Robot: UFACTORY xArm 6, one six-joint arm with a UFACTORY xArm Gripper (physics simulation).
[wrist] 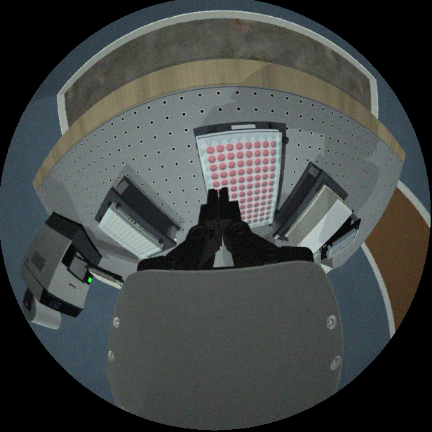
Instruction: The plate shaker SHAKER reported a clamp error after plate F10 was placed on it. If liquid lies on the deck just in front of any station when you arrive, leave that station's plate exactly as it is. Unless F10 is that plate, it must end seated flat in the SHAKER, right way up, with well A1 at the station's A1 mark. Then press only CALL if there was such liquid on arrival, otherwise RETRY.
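Note:
A clear plate with many red wells (pixel 248 175) lies on a dark station (pixel 199 131) in the middle of the wrist view. A blank-looking white label shows on the station's far edge. My gripper (pixel 220 201) is shut and empty; its dark fingertips overlap the plate's near left part in the view and hide some of it. I cannot tell the height between them. No station name, plate name or A1 mark is readable, so I cannot tell which station is SHAKER or which plate is F10. I cannot make out liquid. RETRY and CALL cannot be identified.
A pale plate (pixel 129 234) stands by a dark station (pixel 145 201) at left. A pale box-like block (pixel 319 219) stands by another dark station (pixel 300 197) at right, with a small bluish plate (pixel 343 243) beyond. A grey machine (pixel 47 255) with a green light is far left.

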